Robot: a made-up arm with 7 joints.
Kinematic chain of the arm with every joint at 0, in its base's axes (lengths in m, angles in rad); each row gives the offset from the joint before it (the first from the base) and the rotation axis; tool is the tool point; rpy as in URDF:
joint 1: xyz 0.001 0.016 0.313 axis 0 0.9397 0.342
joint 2: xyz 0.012 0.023 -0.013 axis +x
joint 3: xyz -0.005 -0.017 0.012 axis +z
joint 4: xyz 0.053 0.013 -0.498 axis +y
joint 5: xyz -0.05 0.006 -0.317 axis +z
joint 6: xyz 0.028 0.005 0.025 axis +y
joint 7: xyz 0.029 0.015 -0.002 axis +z
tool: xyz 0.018 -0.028 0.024 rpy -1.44 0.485 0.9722
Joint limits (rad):
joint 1: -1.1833..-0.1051
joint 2: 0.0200..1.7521
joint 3: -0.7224..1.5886
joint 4: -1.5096..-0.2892
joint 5: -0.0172..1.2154
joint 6: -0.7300..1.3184
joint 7: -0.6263..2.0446
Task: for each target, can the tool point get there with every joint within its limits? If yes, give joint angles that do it. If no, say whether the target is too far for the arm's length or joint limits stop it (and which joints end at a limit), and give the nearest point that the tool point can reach.
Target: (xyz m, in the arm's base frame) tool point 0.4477 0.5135 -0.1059
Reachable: yes | joints -0.6295 0.5246 1.3513 -0.4391 0.2038 0.5523 -0.3295
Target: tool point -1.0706 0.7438 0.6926
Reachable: no: too far | nearest point -0.2712 0.5978 0.5539 | short by 0.824 m
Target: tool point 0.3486 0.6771 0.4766
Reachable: yes | joints -0.3242 1.5730 0.1408 -0.8845 0.5366 0.9758 -0.0252
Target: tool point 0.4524 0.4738 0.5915
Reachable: yes | joints -1.0326 1.2510 -0.0614 -1.2082 0.7288 0.1219 1.5482
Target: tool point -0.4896 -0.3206 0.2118
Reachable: no: joint limits stop it (at a limit: joint 1, joint 2, joint 3, joint 4, joint 5) | nearest point 0.2874 -0.1686 -0.1624 | short by 0.876 m
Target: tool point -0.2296 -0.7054 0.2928
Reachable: no: joint limits stop it (at a limit: joint 1, joint 2, joint 3, joint 4, joint 5) | nearest point 0.4690 -0.3723 0.3025 | short by 0.774 m
